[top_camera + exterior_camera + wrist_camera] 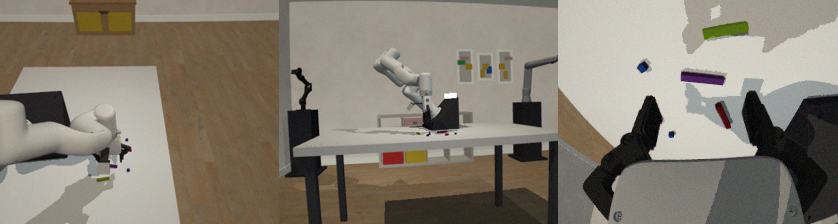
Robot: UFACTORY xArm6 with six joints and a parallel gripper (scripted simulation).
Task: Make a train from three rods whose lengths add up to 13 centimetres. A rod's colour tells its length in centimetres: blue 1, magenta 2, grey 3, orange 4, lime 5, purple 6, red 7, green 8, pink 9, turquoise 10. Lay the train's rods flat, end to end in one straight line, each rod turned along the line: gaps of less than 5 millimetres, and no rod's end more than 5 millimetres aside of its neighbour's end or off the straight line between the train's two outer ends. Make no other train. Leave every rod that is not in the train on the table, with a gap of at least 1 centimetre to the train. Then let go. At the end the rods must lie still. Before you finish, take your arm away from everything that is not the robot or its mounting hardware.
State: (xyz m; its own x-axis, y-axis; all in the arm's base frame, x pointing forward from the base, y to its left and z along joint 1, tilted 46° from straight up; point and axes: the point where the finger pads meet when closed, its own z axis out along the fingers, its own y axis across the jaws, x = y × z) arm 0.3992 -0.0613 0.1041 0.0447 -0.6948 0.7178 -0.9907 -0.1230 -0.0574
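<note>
The magenta rod is 100 mm to the left of my hand, 80 mm ahead of it and 70 mm below it. The rest, counted from my hand: red rod (100 mm to the left, 70 mm below, 50 mm behind); purple rod (70 mm below, 10 mm to the left); lime rod (70 mm below, 50 mm to the right, 30 mm behind).
</note>
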